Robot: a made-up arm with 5 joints.
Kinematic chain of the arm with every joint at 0, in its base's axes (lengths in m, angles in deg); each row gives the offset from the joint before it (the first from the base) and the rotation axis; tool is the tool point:
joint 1: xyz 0 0 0.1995 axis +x
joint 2: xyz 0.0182 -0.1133 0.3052 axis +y
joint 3: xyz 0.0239 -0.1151 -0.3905 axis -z
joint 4: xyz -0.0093 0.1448 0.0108 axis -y
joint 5: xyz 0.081 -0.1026 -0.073 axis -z
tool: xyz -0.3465 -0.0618 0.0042
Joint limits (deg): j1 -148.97..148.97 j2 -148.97..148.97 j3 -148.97..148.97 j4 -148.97..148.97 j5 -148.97..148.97
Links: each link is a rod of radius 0.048 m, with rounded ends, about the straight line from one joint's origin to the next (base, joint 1, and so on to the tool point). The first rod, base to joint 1, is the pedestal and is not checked.
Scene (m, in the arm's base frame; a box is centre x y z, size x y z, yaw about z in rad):
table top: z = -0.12
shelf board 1: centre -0.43 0.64 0.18 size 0.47 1.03 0.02 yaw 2
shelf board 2: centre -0.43 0.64 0.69 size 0.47 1.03 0.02 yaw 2
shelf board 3: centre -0.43 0.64 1.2 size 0.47 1.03 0.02 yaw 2
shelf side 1: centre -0.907 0.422 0.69 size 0.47 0.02 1.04 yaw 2
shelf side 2: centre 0.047 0.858 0.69 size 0.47 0.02 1.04 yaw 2
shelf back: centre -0.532 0.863 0.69 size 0.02 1.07 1.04 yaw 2
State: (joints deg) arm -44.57 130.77 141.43 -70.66 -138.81
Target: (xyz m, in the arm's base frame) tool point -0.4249 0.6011 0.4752
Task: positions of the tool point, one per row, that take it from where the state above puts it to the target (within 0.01 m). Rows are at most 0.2 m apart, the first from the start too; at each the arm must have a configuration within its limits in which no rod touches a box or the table.
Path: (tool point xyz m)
1: -0.4459 0.4119 0.9584
2: -0.3959 0.3030 0.9590
3: -0.3443 0.1885 0.9349
4: -0.3573 0.2836 0.7604
5: -0.3338 0.3114 0.5976
6: -0.2828 0.2907 0.4752
7: -0.3415 0.3927 0.4755
8: -0.3907 0.4957 0.4761
9: -0.4249 0.6011 0.4752

